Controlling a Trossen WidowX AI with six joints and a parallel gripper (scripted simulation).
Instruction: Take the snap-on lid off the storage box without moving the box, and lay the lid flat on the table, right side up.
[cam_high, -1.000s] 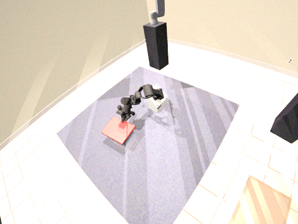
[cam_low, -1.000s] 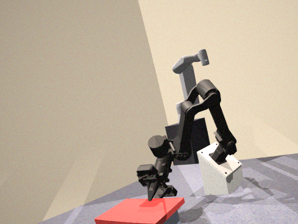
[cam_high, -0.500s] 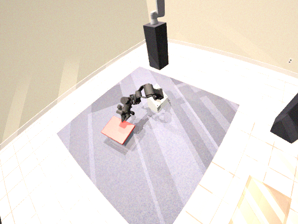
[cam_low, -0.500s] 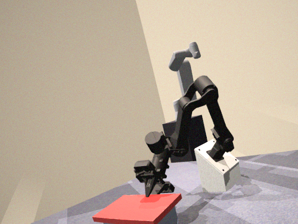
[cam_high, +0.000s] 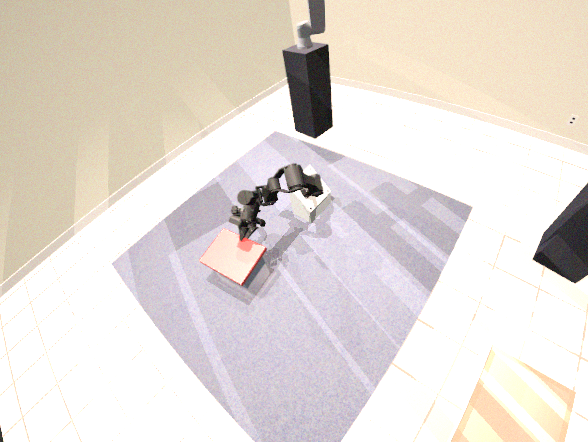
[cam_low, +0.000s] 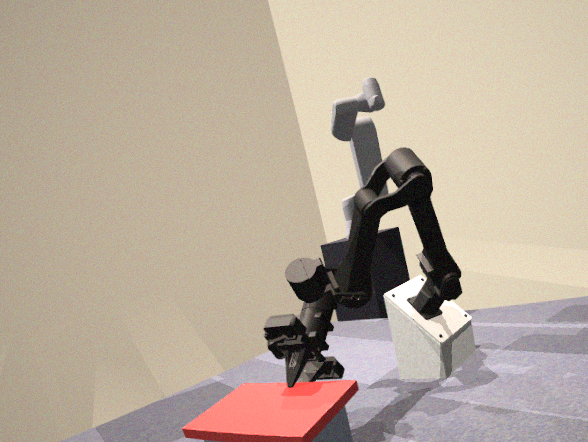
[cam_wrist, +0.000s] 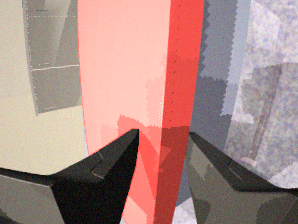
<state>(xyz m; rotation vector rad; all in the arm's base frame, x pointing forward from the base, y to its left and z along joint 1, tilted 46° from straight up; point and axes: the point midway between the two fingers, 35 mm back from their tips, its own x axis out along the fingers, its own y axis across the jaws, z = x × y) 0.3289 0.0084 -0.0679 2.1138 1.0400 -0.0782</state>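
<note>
The red lid lies 7 cm ahead of my gripper tip and 2 cm to the left of it. Round my gripper tip: grey storage box: 7 cm ahead, 5 cm below, 2 cm to the left.
</note>
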